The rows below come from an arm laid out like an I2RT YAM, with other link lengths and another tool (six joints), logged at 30 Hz.
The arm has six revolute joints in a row. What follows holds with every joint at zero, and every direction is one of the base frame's. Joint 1 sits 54.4 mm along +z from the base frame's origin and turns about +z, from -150.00 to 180.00 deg. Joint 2 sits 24.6 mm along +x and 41.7 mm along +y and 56.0 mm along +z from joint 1 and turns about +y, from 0.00 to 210.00 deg. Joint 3 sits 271.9 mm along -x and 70.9 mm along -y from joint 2 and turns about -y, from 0.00 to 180.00 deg. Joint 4 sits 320.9 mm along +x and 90.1 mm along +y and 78.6 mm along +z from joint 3 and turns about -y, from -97.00 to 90.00 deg. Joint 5 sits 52.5 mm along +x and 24.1 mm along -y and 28.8 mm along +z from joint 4 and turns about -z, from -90.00 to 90.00 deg. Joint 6 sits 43.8 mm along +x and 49.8 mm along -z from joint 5 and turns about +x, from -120.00 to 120.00 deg. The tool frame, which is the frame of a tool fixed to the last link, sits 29.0 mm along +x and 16.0 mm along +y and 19.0 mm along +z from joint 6; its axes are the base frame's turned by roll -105.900, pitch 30.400 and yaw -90.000 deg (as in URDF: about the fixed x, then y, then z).
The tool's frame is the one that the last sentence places.
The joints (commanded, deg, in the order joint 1, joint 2, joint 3, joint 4, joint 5, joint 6), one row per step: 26.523 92.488 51.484 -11.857 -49.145 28.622; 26.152 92.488 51.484 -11.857 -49.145 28.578; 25.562 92.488 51.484 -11.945 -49.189 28.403; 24.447 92.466 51.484 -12.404 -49.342 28.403; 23.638 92.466 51.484 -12.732 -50.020 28.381; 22.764 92.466 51.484 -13.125 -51.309 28.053; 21.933 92.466 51.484 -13.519 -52.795 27.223; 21.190 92.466 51.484 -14.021 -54.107 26.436; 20.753 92.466 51.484 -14.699 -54.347 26.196; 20.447 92.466 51.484 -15.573 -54.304 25.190; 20.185 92.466 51.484 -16.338 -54.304 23.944; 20.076 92.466 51.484 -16.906 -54.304 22.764; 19.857 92.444 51.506 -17.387 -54.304 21.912; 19.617 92.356 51.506 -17.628 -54.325 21.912; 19.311 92.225 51.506 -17.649 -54.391 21.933; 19.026 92.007 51.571 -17.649 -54.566 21.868; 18.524 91.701 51.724 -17.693 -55.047 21.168; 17.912 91.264 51.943 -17.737 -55.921 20.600
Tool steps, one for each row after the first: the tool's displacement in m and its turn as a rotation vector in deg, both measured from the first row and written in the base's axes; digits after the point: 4 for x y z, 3 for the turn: 0.0017 -0.0020 0.0000 -0.001 -0.038 -0.348; 0.0041 -0.0052 0.0000 -0.012 -0.092 -0.820; 0.0083 -0.0115 -0.0002 -0.090 0.355 -1.843; 0.0108 -0.0158 0.0000 0.267 0.864 -2.237; 0.0128 -0.0203 0.0007 1.047 1.370 -2.178; 0.0142 -0.0244 0.0018 1.979 1.496 -1.718; 0.0153 -0.0282 0.0027 2.764 1.688 -1.313; 0.0160 -0.0308 0.0023 2.698 2.176 -1.511; 0.0158 -0.0328 0.0017 2.336 2.101 -1.359; 0.0155 -0.0345 0.0013 2.048 1.735 -1.010; 0.0148 -0.0352 0.0010 1.833 1.248 -0.532; 0.0149 -0.0365 0.0011 1.673 0.922 -0.325; 0.0154 -0.0380 0.0014 1.639 1.068 -0.557; 0.0164 -0.0397 0.0023 1.732 0.998 -0.837; 0.0174 -0.0413 0.0042 1.968 0.722 -0.991; 0.0189 -0.0437 0.0076 2.475 -0.144 -0.878; 0.0207 -0.0467 0.0125 3.353 -0.985 -0.730
